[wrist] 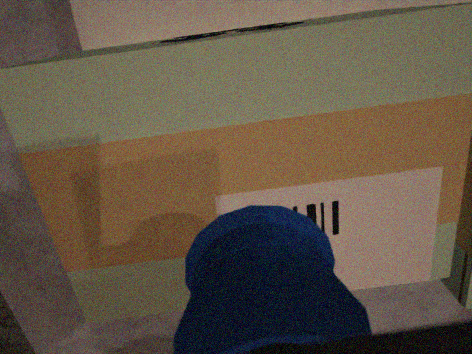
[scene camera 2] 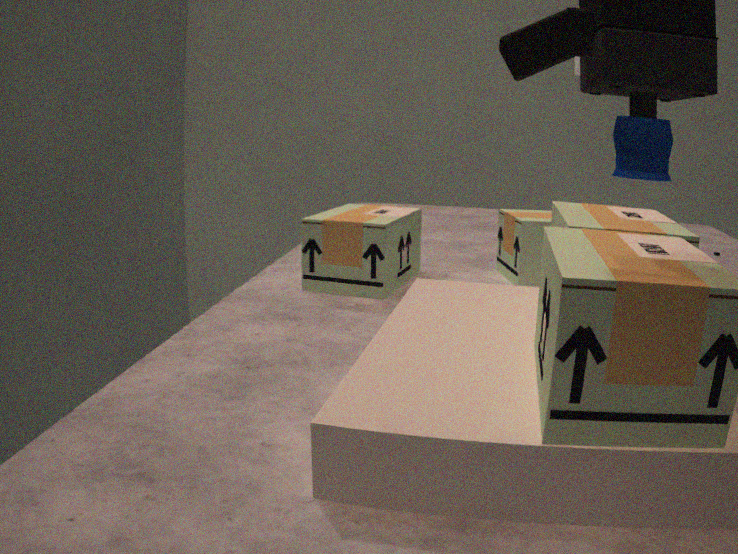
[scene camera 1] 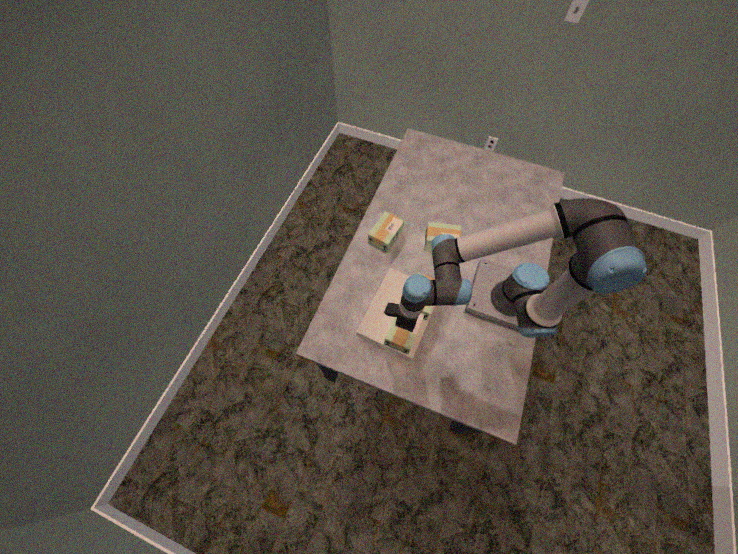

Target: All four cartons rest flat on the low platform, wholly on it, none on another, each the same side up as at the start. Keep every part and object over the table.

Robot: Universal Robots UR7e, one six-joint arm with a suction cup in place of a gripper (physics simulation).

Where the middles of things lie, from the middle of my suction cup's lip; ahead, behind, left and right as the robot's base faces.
I see my suction cup 50 mm short of the low platform (scene camera 2: 439,415), 80 mm to the left of it and 160 mm above it.
